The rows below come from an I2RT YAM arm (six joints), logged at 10 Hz.
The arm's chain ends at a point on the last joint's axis. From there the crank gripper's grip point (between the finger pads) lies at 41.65 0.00 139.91 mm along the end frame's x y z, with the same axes.
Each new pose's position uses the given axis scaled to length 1; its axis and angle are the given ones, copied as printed.
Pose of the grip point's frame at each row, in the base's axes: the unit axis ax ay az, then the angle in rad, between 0 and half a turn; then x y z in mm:
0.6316 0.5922 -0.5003 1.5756 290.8 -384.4 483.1
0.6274 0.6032 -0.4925 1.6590 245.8 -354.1 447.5
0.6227 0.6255 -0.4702 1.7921 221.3 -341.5 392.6
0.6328 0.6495 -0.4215 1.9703 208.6 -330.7 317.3
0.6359 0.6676 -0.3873 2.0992 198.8 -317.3 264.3
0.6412 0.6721 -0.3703 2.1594 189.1 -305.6 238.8
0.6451 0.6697 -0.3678 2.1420 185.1 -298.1 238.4
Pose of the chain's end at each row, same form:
0.6316 0.5922 -0.5003 1.5756 235.9 -249.2 486.5
0.6274 0.6032 -0.4925 1.6590 194.6 -218.2 461.9
0.6227 0.6255 -0.4702 1.7921 175.3 -207.0 425.9
0.6328 0.6495 -0.4215 1.9703 169.8 -203.5 377.5
0.6359 0.6676 -0.3873 2.0992 165.6 -198.7 342.7
0.6412 0.6721 -0.3703 2.1594 159.0 -191.9 325.3
0.6451 0.6697 -0.3678 2.1420 153.2 -183.9 323.6

